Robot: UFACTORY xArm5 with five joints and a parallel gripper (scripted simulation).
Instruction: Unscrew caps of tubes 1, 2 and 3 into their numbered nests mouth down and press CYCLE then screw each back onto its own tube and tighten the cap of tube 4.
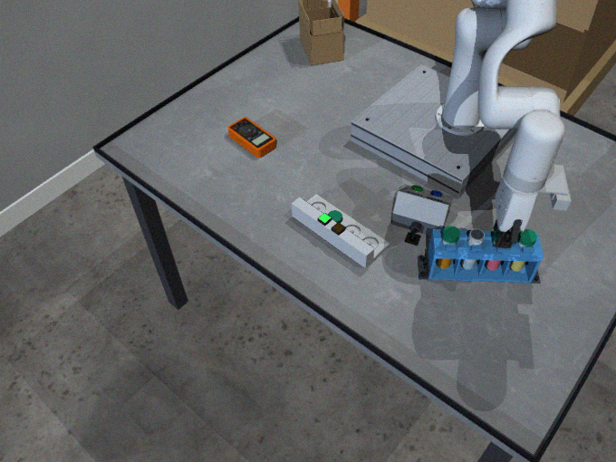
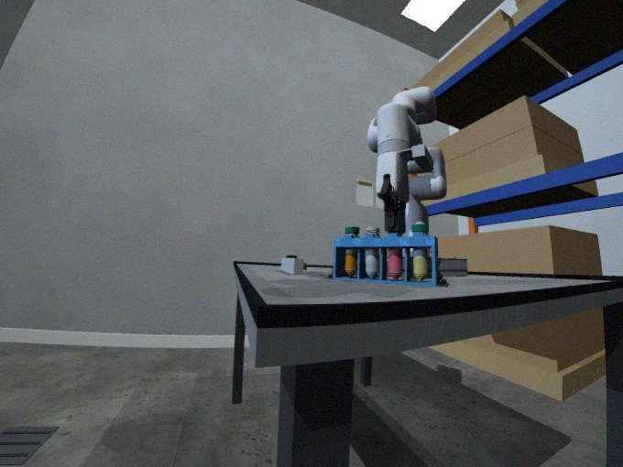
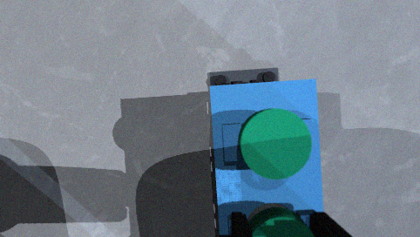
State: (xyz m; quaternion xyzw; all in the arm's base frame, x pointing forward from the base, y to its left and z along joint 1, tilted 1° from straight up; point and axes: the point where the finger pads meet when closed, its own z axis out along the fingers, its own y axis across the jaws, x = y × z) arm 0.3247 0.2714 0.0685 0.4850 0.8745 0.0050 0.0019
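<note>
Now: hand 30 mm short of the threaded neck, 40 mm to the left of it and 10 mm above it. From my hand the other things lie so: green key (50 mm behind, 230 mm to the right, 60 mm below); blue key (60 mm behind, 180 mm to the right, 60 mm below); key housing (40 mm behind, 210 mm to the right, 70 mm below).
</note>
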